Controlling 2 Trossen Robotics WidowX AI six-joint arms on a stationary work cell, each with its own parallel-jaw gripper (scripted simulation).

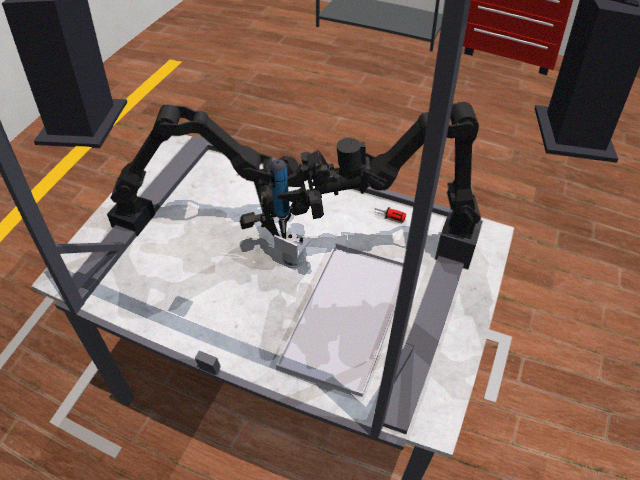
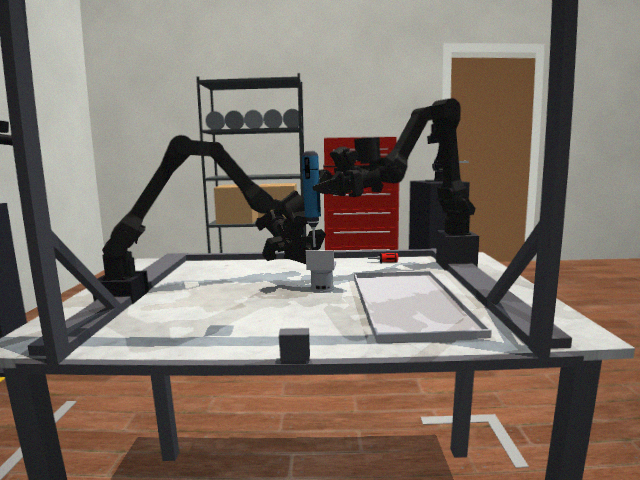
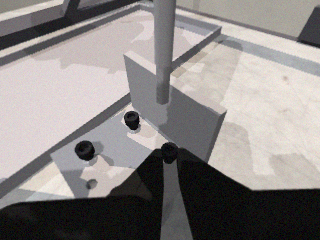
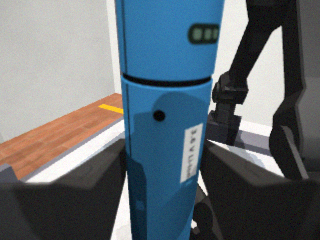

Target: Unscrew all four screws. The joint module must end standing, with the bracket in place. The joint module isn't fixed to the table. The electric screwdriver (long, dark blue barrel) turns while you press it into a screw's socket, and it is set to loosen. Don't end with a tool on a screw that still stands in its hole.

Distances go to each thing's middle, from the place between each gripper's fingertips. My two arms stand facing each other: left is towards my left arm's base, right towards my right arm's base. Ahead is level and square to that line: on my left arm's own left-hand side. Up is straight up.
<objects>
Now: the grey bracket (image 3: 191, 120) 20 mm behind my left hand, 40 mm to the right of it and 10 mm below it. Round my left hand: shallow tray (image 1: 336, 337) 180 mm behind, 200 mm to the right, 80 mm below.
The grey bracket is 20 cm below my right hand. The rest, counted from my right hand: shallow tray 26 cm below, 17 cm to the right, 17 cm behind.
</objects>
